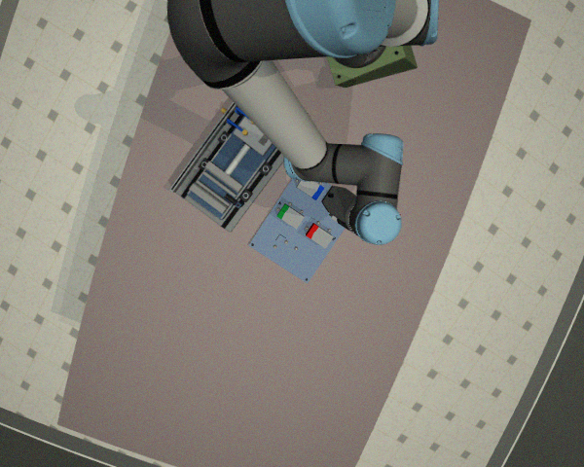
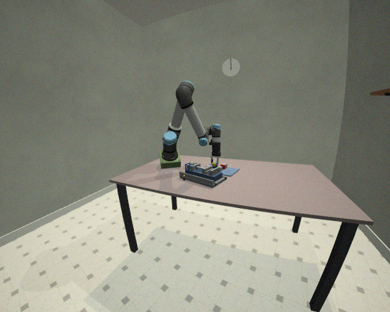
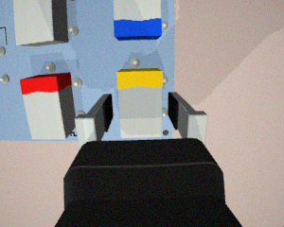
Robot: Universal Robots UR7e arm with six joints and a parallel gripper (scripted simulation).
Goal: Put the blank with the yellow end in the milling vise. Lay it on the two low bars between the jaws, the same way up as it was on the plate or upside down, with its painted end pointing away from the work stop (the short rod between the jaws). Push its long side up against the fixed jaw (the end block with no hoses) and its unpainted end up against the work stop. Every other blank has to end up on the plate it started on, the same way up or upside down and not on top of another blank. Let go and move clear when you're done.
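My gripper is now 3 cm above the yellow-ended blank. The rest, counted from my hand: plate 6 cm ahead, 8 cm to the right, 5 cm below; then blue-ended blank 4 cm behind, 8 cm to the right, 3 cm below; then red-ended blank 8 cm ahead, 4 cm to the right, 3 cm below.
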